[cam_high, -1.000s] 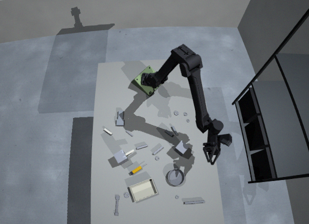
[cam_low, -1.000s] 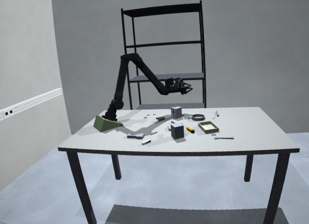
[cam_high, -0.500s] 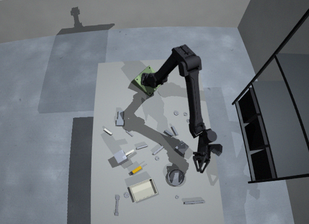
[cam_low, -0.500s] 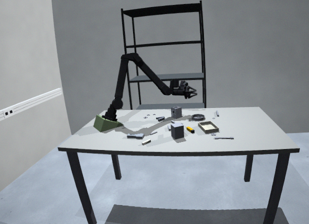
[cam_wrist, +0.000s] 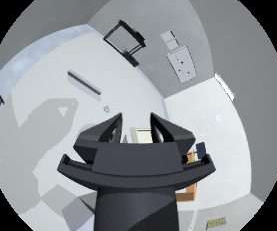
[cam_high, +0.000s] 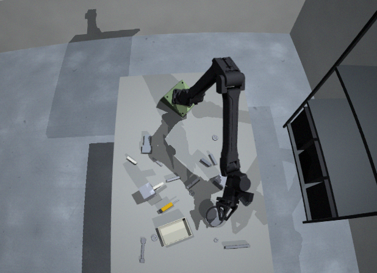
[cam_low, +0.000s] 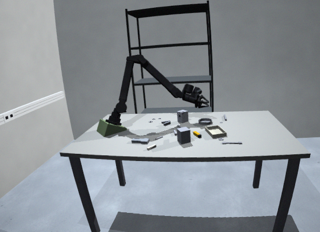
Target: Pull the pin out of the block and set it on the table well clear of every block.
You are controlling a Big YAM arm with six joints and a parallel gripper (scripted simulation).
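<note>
Right now my hand is 34 cm to the left of the pale pin, 13 cm past it and 9 cm above it. Round my hand: round dish (13 cm below, 2 cm to the right, 2 cm behind); then grey block (36 cm to the right, 11 cm behind, 10 cm below); then shallow cream tray (21 cm to the right, 13 cm below, 7 cm ahead).
</note>
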